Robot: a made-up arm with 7 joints.
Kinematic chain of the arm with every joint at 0, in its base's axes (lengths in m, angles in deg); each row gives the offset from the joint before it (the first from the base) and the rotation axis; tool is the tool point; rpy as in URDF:
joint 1: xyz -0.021 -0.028 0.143 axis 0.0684 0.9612 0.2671
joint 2: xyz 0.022 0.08 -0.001 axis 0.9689 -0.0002 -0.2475
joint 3: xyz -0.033 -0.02 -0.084 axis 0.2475 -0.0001 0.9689
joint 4: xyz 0.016 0.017 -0.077 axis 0.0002 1 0
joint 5: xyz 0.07 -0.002 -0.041 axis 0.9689 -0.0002 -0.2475
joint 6: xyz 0.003 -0.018 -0.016 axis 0.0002 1 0
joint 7: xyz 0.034 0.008 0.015 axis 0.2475 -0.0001 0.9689
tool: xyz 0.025 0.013 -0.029 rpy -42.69 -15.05 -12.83
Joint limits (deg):
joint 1: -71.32..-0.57
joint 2: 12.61..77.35
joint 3: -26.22..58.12
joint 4: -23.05..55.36
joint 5: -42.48..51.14
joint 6: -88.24..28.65
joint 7: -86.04..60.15
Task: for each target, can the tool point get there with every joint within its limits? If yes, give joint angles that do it. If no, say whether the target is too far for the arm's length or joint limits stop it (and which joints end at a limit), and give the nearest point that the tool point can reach.
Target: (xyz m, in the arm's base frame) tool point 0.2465 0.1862 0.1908
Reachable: yes | joints -60.89 58.81 -3.74 24.74 20.92 -12.22 19.91
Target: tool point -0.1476 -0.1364 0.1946
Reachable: no: joint limits stop it (at a limit: joint 1, joint 2, joint 3, joint 4) | nearest point 0.1342 -0.0541 0.1678 | short by 0.295 m
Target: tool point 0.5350 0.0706 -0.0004
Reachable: no: too far | nearest point 0.3116 0.0614 0.0644 | short by 0.233 m
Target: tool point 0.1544 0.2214 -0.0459
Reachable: yes | joints -16.02 55.33 -7.85 28.35 -31.49 13.14 -36.89
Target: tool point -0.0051 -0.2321 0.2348
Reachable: no: joint limits stop it (at a limit: joint 1, joint 2, joint 3, joint 4, joint 5) | nearest point 0.1571 -0.0900 0.1818 | short by 0.222 m
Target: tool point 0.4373 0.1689 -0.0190
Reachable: no: too far | nearest point 0.2922 0.1287 0.0392 | short by 0.161 m
